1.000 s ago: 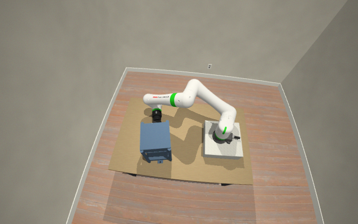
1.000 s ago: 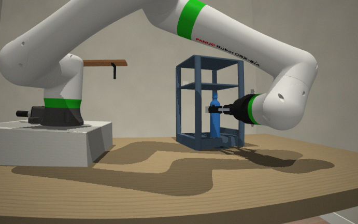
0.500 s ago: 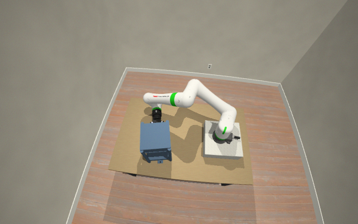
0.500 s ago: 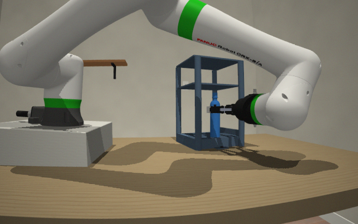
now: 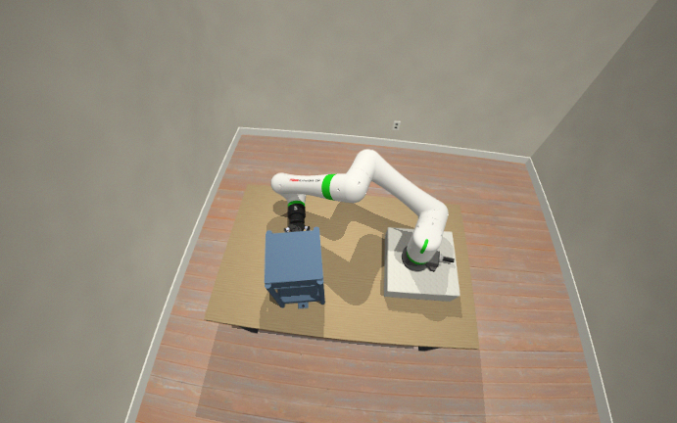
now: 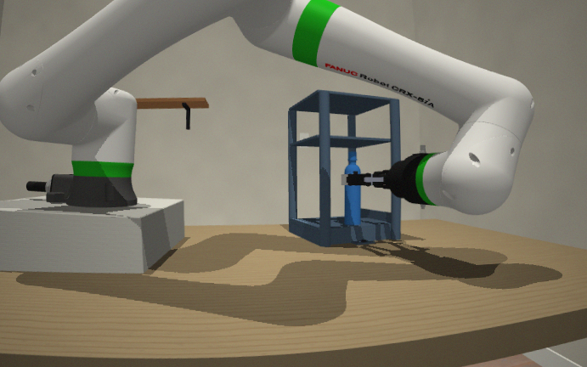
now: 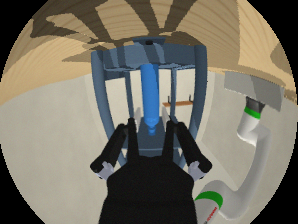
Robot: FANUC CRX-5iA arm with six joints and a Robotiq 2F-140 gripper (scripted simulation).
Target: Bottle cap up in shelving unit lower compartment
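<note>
Now: hand 10 mm past the blue bottle, 30 mm to the right of it and 10 mm below it. From my hand the other things lie so: shelving unit 30 mm behind, 90 mm to the left, 30 mm above.
</note>
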